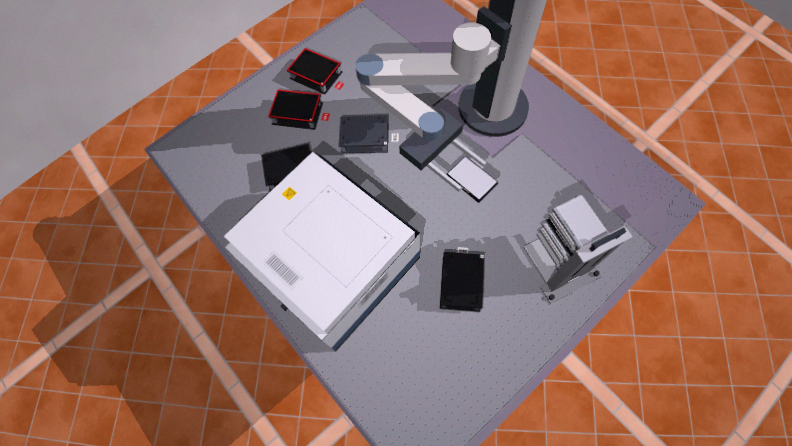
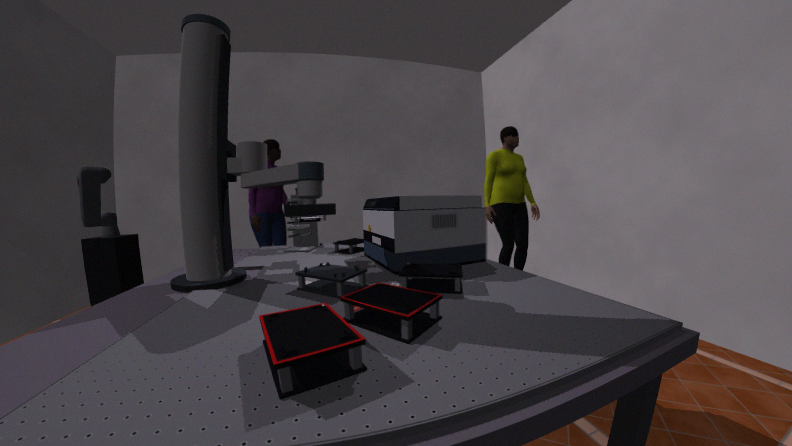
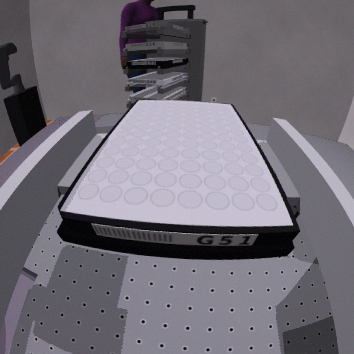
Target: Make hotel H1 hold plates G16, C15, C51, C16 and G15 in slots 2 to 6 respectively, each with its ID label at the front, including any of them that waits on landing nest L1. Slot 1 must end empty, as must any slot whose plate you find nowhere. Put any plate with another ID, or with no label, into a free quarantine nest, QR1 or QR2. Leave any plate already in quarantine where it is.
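Places are measured from the arm's base along level axes (x ahead, y left, z up), in millimetres.
Pixels of known places: gripper, fingertip midpoint: (image 1: pixel 472 177) (image 2: pixel 309 216) (image 3: pixel 181 125); arm's base, origin of the base link: (image 1: pixel 493 107) (image 2: pixel 210 281).
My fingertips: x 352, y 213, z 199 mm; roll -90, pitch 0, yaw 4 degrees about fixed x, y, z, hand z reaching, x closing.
Ahead of a thing's pixels: the offset from my fingertips to its top centre. "spot": to the spot under its first point.
My gripper (image 1: pixel 471 176) (image 3: pixel 181 125) is shut on a plate @[dx +0, dy -1, dz -3 mm] (image 1: pixel 473 178) (image 3: pixel 175 150) with a white top and black rim. Its front label reads G51. The plate is level, held above the table between column and hotel. Hotel H1 (image 1: pixel 570 268) (image 3: pixel 197 65) stands beyond it with several stacked plates; one label @[spot: dx -78, dy +242, dz +46 mm] (image 3: pixel 150 45) looks like C16, the others are too small to read surely. Two red-edged quarantine nests @[spot: dx +32, dy -761, dz -136 mm] (image 1: pixel 314 67) @[spot: dx +189, dy -665, dz -136 mm] (image 1: pixel 295 106) (image 2: pixel 310 332) (image 2: pixel 391 299) carry no plate. I cannot tell which is QR1, or which other nest is L1.
A grey nest @[dx +78, dy -421, dz -127 mm] (image 1: pixel 364 131) (image 2: pixel 331 272) stands near the arm. A black nest @[dx +198, dy +177, dz -132 mm] (image 1: pixel 462 279) stands between the hotel and a large white instrument @[dx +445, dy -133, dz +69 mm] (image 1: pixel 332 238) (image 2: pixel 460 227). Another black stand (image 1: pixel 285 160) (image 2: pixel 432 271) is partly behind the instrument. The arm's column (image 1: pixel 512 72) (image 2: pixel 202 149) rises at the table's side.
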